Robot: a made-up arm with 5 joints. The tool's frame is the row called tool.
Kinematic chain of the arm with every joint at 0, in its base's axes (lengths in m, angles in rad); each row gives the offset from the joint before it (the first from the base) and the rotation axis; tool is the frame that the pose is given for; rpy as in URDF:
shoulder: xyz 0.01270 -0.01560 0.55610 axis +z
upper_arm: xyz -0.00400 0.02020 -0.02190 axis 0 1 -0.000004
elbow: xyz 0.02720 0.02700 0.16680 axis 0 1 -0.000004
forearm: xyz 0.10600 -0.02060 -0.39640 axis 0 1 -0.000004
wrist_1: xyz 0.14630 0.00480 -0.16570 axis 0 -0.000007 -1
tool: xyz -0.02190 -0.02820 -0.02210 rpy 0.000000 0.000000 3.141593
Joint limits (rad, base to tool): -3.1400..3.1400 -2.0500..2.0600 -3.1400..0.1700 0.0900..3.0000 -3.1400..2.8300
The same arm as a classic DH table. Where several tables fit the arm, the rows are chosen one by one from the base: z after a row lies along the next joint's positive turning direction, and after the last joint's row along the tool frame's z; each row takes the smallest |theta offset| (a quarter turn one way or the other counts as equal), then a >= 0, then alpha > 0; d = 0 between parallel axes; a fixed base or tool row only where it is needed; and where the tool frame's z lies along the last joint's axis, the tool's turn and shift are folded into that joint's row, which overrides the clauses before.
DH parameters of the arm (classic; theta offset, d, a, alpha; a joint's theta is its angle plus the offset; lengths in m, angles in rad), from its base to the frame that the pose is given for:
base (fixed): -0.8875 0.0000 0.0201 0.0000
shoulder: 0.8875 0.5342 -0.0040 -1.5708
upper_arm: -1.4091 0.0000 0.1690 0.0000
elbow: -0.4229 0.0000 -0.4103 0.0000
forearm: -1.3095 0.0314 -0.1463 1.5708
wrist_1: -0.9105 0.0000 0.0357 3.1416
tool (fixed): -0.9105 -0.1878 0.0000 0.0000
Joint limits (rad, base to tool): -3.1400..3.1400 -2.0500..2.0600 -3.1400..0.1700 0.0900..3.0000 -3.1400..2.8300

